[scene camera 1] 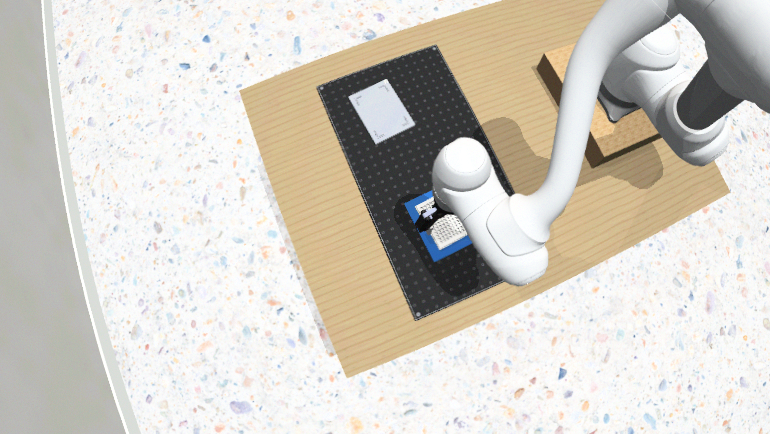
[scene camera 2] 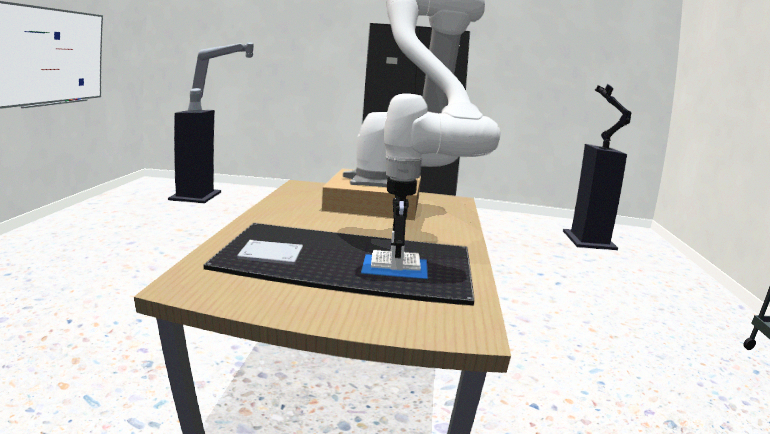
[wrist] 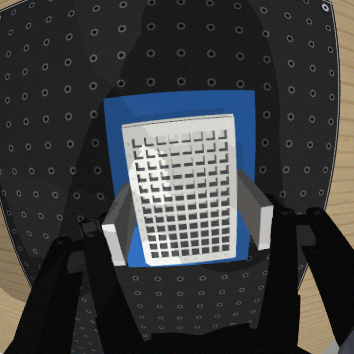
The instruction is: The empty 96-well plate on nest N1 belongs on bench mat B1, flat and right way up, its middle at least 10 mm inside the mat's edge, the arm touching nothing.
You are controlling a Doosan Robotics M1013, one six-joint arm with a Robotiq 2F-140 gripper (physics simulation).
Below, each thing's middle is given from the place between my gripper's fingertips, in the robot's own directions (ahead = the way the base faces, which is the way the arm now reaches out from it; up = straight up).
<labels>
I see my gripper 1 cm above the blue bench mat B1 (scene camera 1: 436,254). The rest, counted from my hand: white 96-well plate (scene camera 1: 447,230) (1 cm above); pale grey nest N1 (scene camera 1: 380,110) (35 cm to the right, 1 cm below).
</labels>
